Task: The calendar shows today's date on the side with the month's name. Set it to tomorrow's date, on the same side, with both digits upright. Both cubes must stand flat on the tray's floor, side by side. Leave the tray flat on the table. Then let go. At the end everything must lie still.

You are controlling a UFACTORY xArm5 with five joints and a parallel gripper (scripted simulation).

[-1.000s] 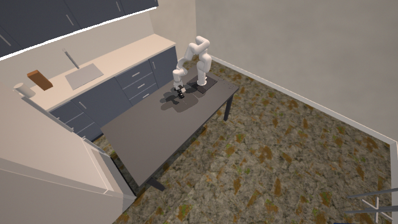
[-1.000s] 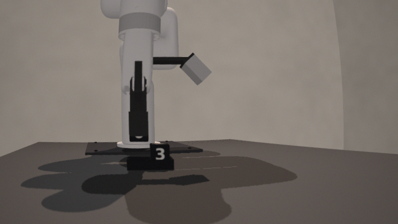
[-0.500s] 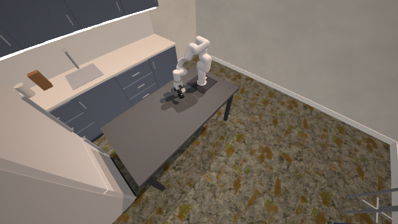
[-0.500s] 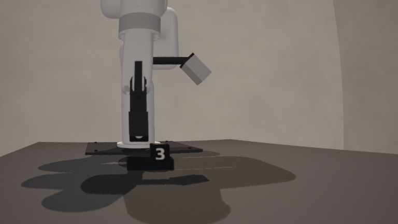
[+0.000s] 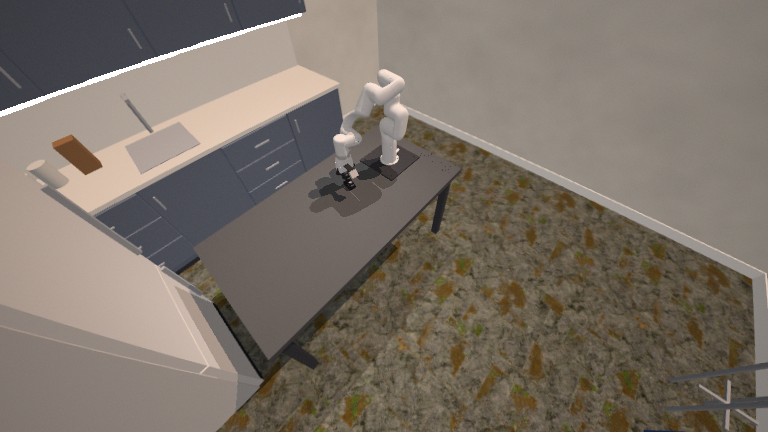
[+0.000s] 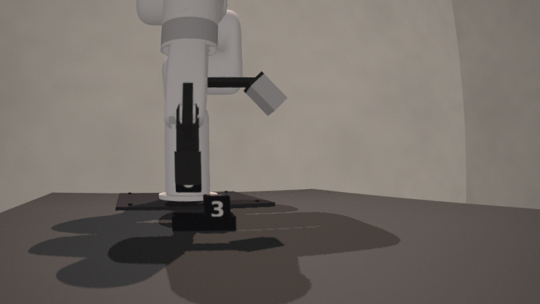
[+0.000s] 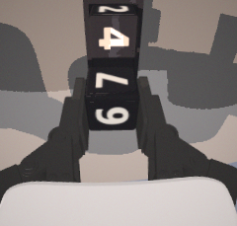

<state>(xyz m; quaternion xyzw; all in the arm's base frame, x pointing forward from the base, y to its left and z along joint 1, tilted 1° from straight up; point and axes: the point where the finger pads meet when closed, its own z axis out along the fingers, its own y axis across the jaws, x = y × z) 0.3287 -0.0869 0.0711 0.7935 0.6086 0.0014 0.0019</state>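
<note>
Right now the black calendar tray is 1 cm ahead of my hand, 2 cm to the left of it and 7 cm below it.
</note>
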